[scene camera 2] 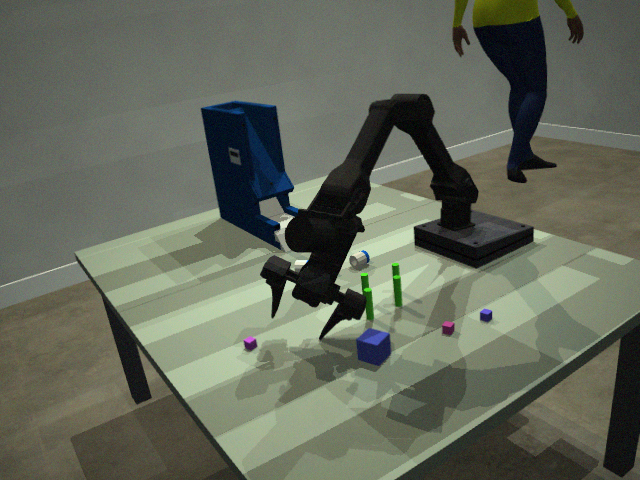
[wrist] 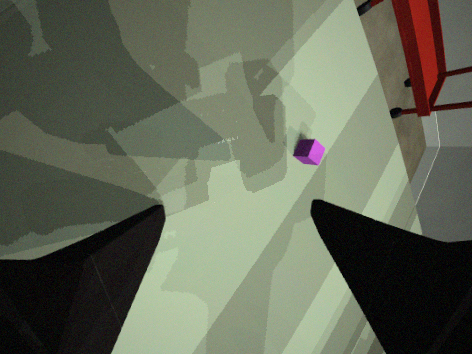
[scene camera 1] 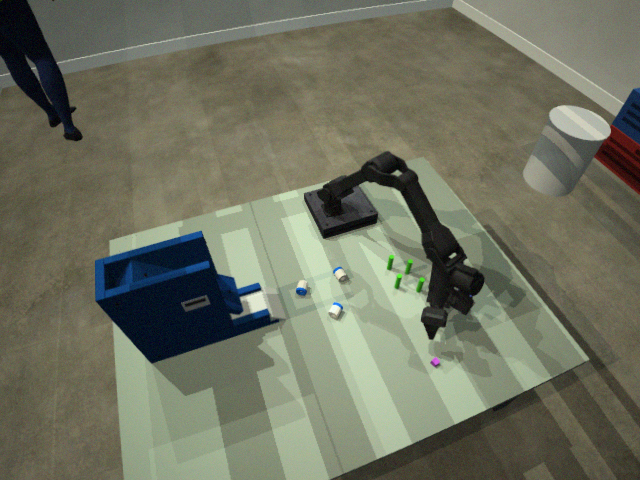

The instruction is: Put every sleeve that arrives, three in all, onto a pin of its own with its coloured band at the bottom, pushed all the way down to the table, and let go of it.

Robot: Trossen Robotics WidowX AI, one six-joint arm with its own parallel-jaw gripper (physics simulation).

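Three white sleeves, each with a blue band at one end, lie on their sides on the table between the blue dispenser and the pins: one sleeve (scene camera 1: 301,287) nearest the chute, one sleeve (scene camera 1: 340,274) (scene camera 2: 359,259) towards the arm's base, and one sleeve (scene camera 1: 335,310) farther from the base. In scene camera 2 the arm hides much of this area. Four upright green pins stand bare; they include a pin (scene camera 1: 390,262), a pin (scene camera 1: 398,281) and a pin (scene camera 2: 397,290). My gripper (scene camera 1: 432,335) (scene camera 2: 296,327) (wrist: 238,209) is open and empty, above the table beyond the pins.
A blue dispenser (scene camera 1: 170,310) (scene camera 2: 227,170) with a chute stands at the table's far end. A small magenta cube (scene camera 1: 435,362) (scene camera 2: 250,343) (wrist: 309,152) lies near the gripper. A larger blue cube (scene camera 2: 373,346), a pink cube (scene camera 2: 448,327) and a small blue cube (scene camera 2: 485,314) lie on the table.
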